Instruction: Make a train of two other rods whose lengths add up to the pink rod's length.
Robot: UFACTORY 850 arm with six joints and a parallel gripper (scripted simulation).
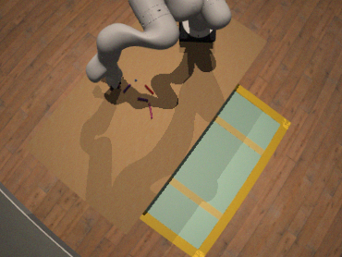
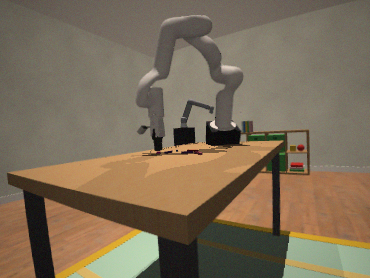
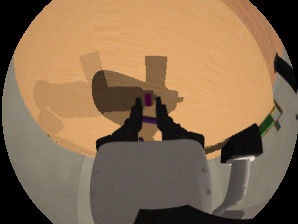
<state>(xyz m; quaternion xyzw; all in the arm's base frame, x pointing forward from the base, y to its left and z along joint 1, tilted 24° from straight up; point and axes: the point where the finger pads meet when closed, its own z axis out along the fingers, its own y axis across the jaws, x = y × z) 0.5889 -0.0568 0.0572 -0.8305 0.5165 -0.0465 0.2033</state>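
Right now my hand is 3 cm above the magenta rod. Also, from my hand: red rod (12 cm behind, 14 cm to the left, 3 cm below); tiny blue rod (10 cm behind, 4 cm to the left, 3 cm below); pink rod (5 cm behind, 24 cm to the left, 3 cm below).
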